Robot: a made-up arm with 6 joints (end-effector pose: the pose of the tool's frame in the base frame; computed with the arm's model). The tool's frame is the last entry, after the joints. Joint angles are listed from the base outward.
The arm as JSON. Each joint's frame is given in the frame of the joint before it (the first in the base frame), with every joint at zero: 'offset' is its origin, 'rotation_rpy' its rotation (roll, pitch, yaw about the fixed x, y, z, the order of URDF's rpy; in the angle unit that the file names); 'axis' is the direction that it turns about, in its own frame. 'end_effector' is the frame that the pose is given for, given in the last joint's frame.
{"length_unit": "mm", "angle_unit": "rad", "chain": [
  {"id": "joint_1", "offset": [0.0, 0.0, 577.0], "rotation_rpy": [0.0, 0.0, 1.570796], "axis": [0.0, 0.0, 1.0]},
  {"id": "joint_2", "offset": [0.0, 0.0, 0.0], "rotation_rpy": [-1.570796, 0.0, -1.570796], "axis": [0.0, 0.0, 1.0]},
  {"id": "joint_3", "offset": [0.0, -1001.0, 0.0], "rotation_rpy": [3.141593, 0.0, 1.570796], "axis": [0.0, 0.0, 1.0]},
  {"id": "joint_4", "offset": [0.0, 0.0, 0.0], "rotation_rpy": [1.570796, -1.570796, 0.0], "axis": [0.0, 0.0, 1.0]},
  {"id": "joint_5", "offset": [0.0, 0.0, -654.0], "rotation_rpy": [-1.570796, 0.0, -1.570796], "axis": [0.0, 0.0, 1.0]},
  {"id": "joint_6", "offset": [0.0, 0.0, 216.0], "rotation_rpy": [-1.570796, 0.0, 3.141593], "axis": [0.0, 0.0, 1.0]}
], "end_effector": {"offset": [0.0, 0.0, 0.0], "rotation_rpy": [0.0, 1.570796, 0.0]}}
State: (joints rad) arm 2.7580 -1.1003 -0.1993 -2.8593 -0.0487 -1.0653
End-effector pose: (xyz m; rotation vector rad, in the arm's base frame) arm 0.3295 -0.3567 1.5061 0.0476 -2.0597 0.6126
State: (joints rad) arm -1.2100 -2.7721 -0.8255 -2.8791 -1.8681 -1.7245
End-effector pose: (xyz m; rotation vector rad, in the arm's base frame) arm 0.0012 0.5877 0.2725 0.7089 1.4845 0.7218
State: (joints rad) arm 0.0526 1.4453 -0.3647 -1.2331 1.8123 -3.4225
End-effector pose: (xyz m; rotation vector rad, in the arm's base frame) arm 0.6431 -0.0378 0.1152 2.6104 -1.6566 0.2485
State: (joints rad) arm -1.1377 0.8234 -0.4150 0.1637 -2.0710 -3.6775
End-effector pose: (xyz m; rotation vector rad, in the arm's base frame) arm 0.2182 -0.9798 0.6507 0.5235 0.5377 2.1197
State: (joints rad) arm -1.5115 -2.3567 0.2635 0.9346 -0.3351 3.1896
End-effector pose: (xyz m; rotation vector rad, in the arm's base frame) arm -0.2088 1.3511 0.0439 -0.1210 -1.3848 1.2780
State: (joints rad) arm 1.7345 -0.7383 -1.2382 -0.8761 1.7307 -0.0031
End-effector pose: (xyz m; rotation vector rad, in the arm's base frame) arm 0.1656 -0.1543 0.8582 1.1299 -0.4242 0.6897
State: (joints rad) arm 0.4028 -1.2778 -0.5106 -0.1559 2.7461 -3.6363
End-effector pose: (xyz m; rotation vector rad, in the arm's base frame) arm -0.3435 -0.3783 1.2959 0.6202 -0.3806 -2.6623
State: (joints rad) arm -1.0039 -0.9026 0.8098 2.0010 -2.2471 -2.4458
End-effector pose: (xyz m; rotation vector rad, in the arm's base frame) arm -0.4999 0.9530 1.8169 -0.5364 2.3341 0.7453
